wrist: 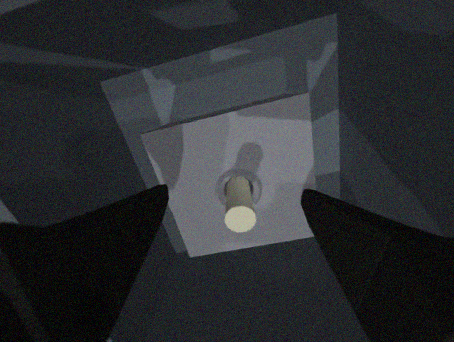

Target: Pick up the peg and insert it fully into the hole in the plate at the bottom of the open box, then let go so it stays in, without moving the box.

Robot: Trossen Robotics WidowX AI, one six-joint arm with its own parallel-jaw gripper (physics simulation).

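Frame: origin at the arm's base, x ahead, y left, z up, level; millimetres.
Seen in the pictures: gripper, fingertip midpoint: (235, 194).
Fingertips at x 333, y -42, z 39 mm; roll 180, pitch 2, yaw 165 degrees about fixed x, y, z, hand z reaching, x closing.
Observation:
Pixels of each thing's top centre, then the offset from my fingertips to it. "spot": a spot on its surface instead.
- pale cream peg at its top centre: (240, 221) dx -2, dy -1, dz +27 mm
- light grey plate at its top centre: (238, 192) dx -2, dy +0, dz +0 mm
- hole's ring at a spot on its surface: (257, 189) spot: dx -13, dy +0, dz -1 mm
- see-through open box at its top centre: (242, 237) dx -2, dy +0, dz +37 mm
A pale cream peg (240, 205) stands upright in the ringed hole near the middle of the light grey plate (200, 225). Its round top faces the camera, and part of its length shows above the plate. The hole's ring (257, 189) shows around the peg's lower end, and how deep the peg sits cannot be told exactly. The plate lies at the bottom of the see-through open box (326, 142). My gripper (235, 194) is open, with one dark finger on each side of the peg, both apart from it.
The box's see-through walls rise around the plate, with the far wall and right wall showing most clearly. Dark surface with dim lighter patches lies around the box. A shadow falls on the plate behind the peg.

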